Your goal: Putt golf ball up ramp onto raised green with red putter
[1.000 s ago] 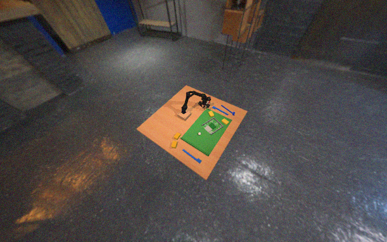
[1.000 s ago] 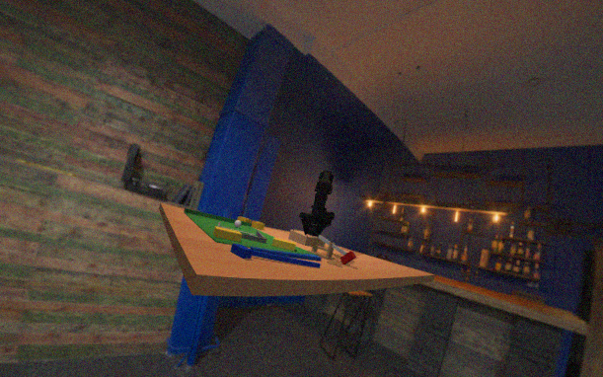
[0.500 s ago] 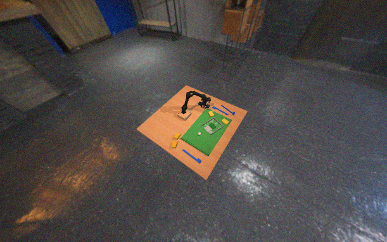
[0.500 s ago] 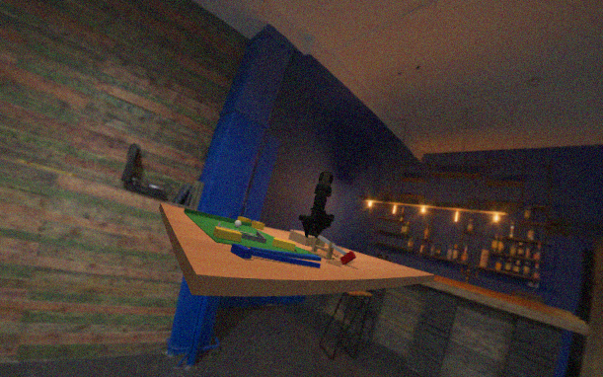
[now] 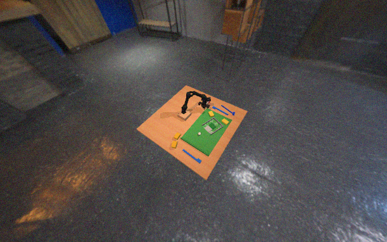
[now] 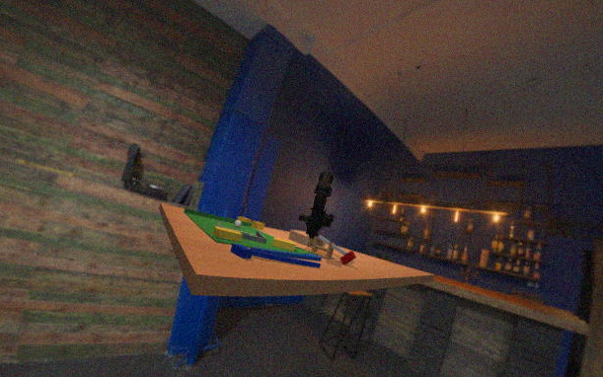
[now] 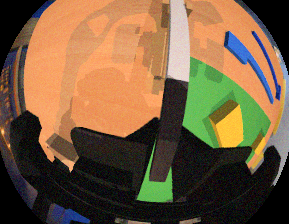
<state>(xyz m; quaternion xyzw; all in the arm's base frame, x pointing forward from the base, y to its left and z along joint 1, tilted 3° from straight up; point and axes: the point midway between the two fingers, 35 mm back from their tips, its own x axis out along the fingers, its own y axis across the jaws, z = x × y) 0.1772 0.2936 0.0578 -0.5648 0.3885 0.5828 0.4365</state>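
My gripper tip is now 70 mm to the right of the small wooden stand, 30 mm past it and 30 mm above it. Round my gripper tip: white golf ball: 380 mm to the right, 280 mm ahead, 40 mm below; then green mat: 300 mm ahead, 230 mm to the right, 60 mm below; then putter: 110 mm to the left, 40 mm behind.
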